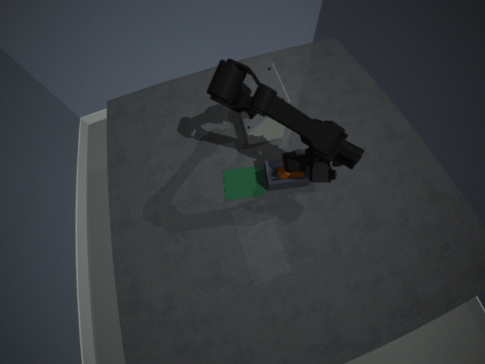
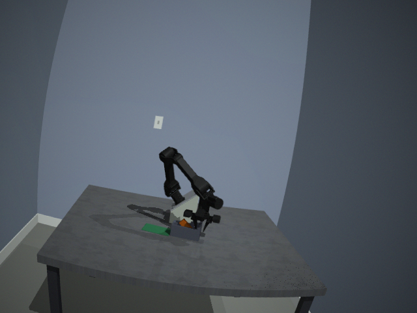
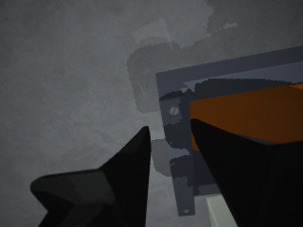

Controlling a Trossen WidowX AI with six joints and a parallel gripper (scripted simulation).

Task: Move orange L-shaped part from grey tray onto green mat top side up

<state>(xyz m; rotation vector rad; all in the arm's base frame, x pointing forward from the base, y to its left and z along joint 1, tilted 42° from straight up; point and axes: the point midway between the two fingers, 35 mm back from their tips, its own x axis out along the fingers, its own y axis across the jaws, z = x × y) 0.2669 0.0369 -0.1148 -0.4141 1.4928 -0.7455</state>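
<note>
Now: gripper tip 40 mm to the left of the orange L-shaped part and 10 mm past it. Also, from my gripper tip: green mat: 220 mm to the right, 60 mm below, 50 mm behind.
</note>
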